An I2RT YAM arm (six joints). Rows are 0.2 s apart.
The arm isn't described. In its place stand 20 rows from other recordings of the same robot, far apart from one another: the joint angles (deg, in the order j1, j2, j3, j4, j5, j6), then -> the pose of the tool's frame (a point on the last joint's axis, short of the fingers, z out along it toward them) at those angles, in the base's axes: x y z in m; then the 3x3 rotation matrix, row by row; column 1 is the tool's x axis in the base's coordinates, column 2 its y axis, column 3 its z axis.
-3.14 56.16 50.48 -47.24 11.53 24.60 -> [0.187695, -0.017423, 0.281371], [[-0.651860, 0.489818, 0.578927], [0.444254, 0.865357, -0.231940], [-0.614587, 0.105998, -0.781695]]
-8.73 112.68 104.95 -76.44 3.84 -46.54 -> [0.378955, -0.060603, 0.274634], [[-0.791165, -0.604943, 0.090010], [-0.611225, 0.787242, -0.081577], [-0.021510, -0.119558, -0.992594]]
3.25 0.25 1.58 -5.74 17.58 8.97 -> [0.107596, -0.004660, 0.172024], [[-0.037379, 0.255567, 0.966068], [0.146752, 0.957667, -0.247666], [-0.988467, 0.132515, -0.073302]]
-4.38 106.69 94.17 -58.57 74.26 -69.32 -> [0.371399, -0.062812, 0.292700], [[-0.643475, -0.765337, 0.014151], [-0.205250, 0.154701, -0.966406], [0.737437, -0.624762, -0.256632]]
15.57 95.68 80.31 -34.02 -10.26 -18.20 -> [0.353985, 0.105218, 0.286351], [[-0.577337, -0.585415, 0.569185], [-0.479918, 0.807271, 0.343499], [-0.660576, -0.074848, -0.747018]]
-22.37 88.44 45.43 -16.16 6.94 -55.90 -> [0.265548, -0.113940, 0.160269], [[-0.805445, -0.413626, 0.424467], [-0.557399, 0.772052, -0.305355], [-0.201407, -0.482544, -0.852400]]
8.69 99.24 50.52 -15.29 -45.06 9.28 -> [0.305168, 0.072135, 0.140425], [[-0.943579, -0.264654, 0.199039], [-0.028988, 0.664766, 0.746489], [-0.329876, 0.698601, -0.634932]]
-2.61 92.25 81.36 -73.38 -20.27 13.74 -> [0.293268, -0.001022, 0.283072], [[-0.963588, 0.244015, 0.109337], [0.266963, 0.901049, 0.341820], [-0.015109, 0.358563, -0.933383]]
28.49 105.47 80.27 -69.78 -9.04 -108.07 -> [0.285762, 0.161456, 0.209165], [[0.708036, -0.689997, -0.150297], [-0.683960, -0.723015, 0.097203], [-0.175736, 0.033974, -0.983851]]
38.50 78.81 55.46 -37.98 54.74 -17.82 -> [0.223800, 0.140876, 0.247505], [[-0.637560, -0.260390, 0.725061], [-0.732879, 0.495132, -0.466619], [-0.237499, -0.828879, -0.506511]]
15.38 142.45 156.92 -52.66 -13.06 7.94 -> [0.515594, 0.150168, 0.326519], [[-0.649759, -0.343139, 0.678284], [-0.039168, 0.906242, 0.420940], [-0.759131, 0.246942, -0.602279]]
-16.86 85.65 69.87 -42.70 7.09 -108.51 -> [0.294649, -0.093888, 0.274657], [[-0.072489, -0.884591, 0.460700], [-0.961314, -0.061108, -0.268592], [0.265746, -0.462348, -0.845939]]
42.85 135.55 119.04 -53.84 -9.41 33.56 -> [0.360486, 0.342338, 0.183512], [[-0.968530, -0.210997, 0.132025], [-0.154552, 0.925611, 0.345482], [-0.195099, 0.314205, -0.929092]]
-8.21 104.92 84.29 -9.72 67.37 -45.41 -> [0.405143, -0.091653, 0.294120], [[-0.951640, 0.235873, 0.196836], [-0.139554, 0.238891, -0.960966], [-0.273688, -0.941963, -0.194421]]
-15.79 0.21 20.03 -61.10 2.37 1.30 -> [0.046254, -0.014609, 0.181699], [[-0.627834, 0.316108, 0.711266], [0.201098, 0.948668, -0.244108], [-0.751920, -0.010225, -0.659175]]
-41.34 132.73 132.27 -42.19 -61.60 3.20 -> [0.404713, -0.314340, 0.303848], [[-0.517468, -0.142935, 0.843680], [0.490610, 0.758248, 0.429375], [-0.701091, 0.636106, -0.322244]]
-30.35 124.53 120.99 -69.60 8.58 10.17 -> [0.385261, -0.231734, 0.271243], [[-0.718074, 0.674352, 0.172102], [0.622770, 0.732988, -0.273653], [-0.310687, -0.089323, -0.946306]]
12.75 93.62 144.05 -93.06 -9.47 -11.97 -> [0.219883, 0.055760, 0.530153], [[-0.576563, -0.465457, 0.671510], [-0.340208, 0.883997, 0.320638], [-0.742855, -0.043585, -0.668032]]
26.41 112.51 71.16 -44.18 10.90 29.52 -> [0.319261, 0.151036, 0.131942], [[-0.985699, 0.071380, 0.152652], [0.050699, 0.989504, -0.135320], [-0.160709, -0.125646, -0.978972]]
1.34 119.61 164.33 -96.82 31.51 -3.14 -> [0.346748, -0.010500, 0.475709], [[-0.804173, 0.257367, 0.535787], [-0.065523, 0.857522, -0.510257], [-0.590773, -0.445442, -0.672733]]
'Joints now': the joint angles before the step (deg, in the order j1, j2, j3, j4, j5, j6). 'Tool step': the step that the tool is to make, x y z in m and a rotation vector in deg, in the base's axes. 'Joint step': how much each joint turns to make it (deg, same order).
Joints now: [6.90, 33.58, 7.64, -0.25, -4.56, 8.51]
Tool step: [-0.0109, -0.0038, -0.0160, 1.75, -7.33, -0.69]
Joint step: [-1.30, -7.26, -7.34, 7.62, -0.92, 0.64]
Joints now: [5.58, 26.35, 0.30, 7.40, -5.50, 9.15]
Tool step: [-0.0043, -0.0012, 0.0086, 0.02, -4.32, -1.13]
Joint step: [-0.02, -6.09, 0.01, -1.81, 1.18, -0.07]
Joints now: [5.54, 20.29, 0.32, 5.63, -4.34, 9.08]
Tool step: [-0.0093, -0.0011, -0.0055, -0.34, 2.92, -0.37]
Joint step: [0.02, -7.00, 0.00, -9.93, 0.39, 0.05]
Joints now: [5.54, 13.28, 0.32, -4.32, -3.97, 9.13]
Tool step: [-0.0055, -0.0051, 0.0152, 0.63, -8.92, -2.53]
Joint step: [-2.17, -8.80, 0.01, 0.13, 0.37, 0.02]
